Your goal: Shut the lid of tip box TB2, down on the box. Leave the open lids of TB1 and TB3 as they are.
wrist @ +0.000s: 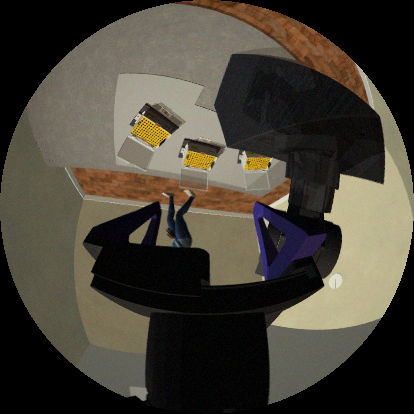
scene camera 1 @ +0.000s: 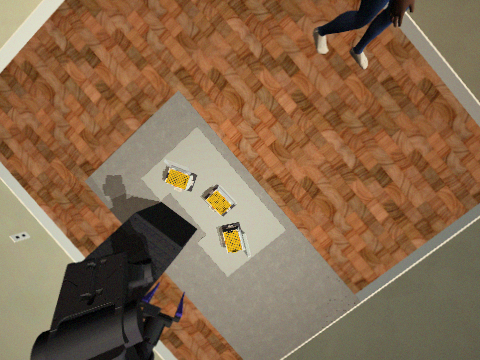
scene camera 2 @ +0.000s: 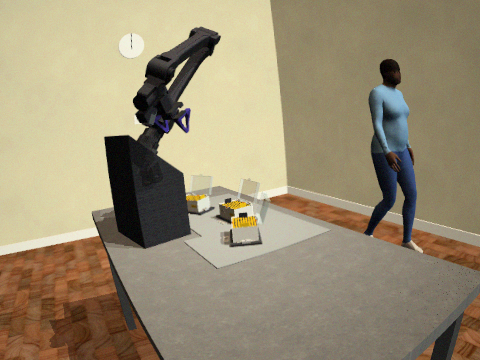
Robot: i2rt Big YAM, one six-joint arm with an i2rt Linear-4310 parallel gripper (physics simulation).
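Frame: origin at the arm's base, x ahead, y left, z up, level; centimetres.
Where they show: gripper, fingertip midpoint: [wrist: 206, 206] [scene camera 1: 171, 287] [scene camera 2: 177, 131]; arm's base, link origin: [wrist: 314, 149] [scene camera 2: 143, 151].
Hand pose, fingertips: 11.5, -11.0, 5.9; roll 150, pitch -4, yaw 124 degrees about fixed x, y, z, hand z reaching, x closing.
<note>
Each offset is from my fingertips to the top centre of the thing, as dx, dy, dz. Level surfaces: height alone.
Three tip boxes with yellow tip racks stand on the pale mat, their clear lids standing open. Their labels cannot be read; TB2 may be the middle box {+23.1, +14.8, -31.1} [scene camera 1: 219, 201] [scene camera 2: 236, 212] [wrist: 200, 160]. Its lid {+29.7, +16.1, -23.2} [scene camera 1: 228, 193] [scene camera 2: 249, 189] [wrist: 194, 180] stands up on the side away from the robot's base. One outer box {+18.1, -7.2, -31.1} [scene camera 1: 233, 241] [scene camera 2: 245, 232] [wrist: 150, 131] is nearest scene camera 2. The other outer box {+10.9, +37.5, -31.1} [scene camera 1: 178, 179] [scene camera 2: 198, 203] [wrist: 257, 162] is at the far end. My gripper [scene camera 1: 171, 289] [scene camera 2: 176, 124] [wrist: 206, 206] is open and empty, high above table level and well away from the boxes.
The pale mat {dz -38.5} [scene camera 1: 200, 145] [scene camera 2: 300, 235] [wrist: 125, 90] lies on the grey table {dz -38.8} [scene camera 1: 280, 300] [scene camera 2: 250, 300] [wrist: 75, 100]. The black pedestal [scene camera 1: 150, 240] [scene camera 2: 150, 210] [wrist: 280, 100] under my arm stands beside the mat. A person [scene camera 1: 372, 22] [scene camera 2: 392, 125] [wrist: 181, 225] stands beyond the table.
</note>
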